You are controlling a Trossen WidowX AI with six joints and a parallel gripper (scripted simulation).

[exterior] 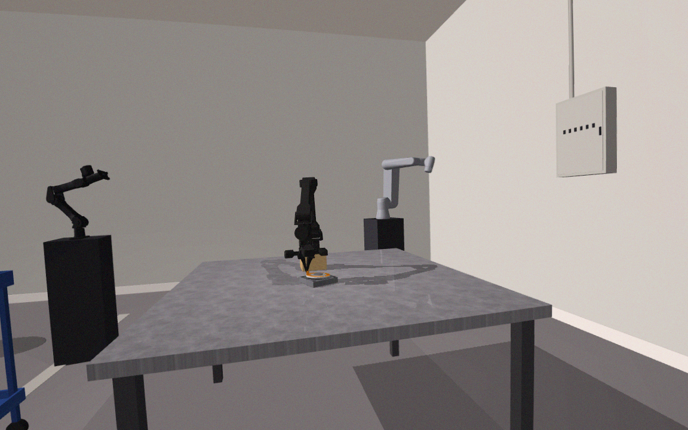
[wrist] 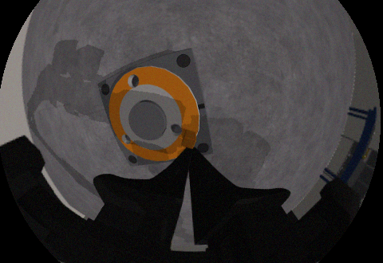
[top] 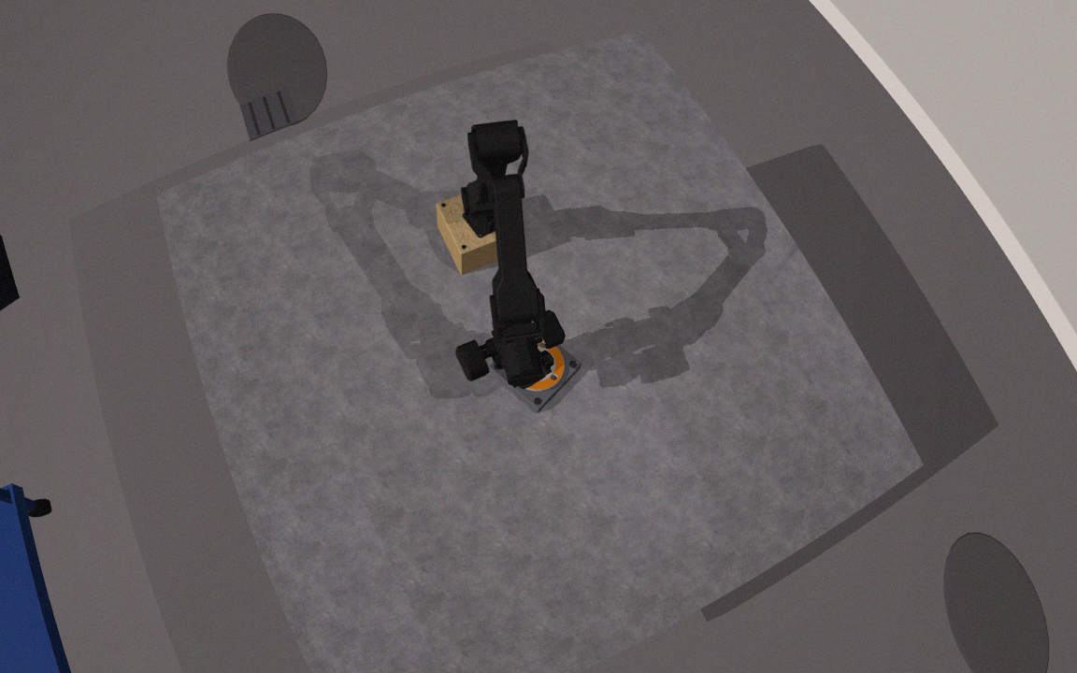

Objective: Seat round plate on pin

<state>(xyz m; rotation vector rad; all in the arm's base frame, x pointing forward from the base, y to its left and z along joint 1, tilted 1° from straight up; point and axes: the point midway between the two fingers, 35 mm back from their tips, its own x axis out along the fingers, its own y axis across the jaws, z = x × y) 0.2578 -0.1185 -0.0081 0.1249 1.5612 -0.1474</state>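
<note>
The round plate is 2 cm ahead of my gripper tip, 2 cm to the left of it and 1 cm below it. Round my gripper tip: square grey base (3 cm ahead, 4 cm to the left, 2 cm below).
</note>
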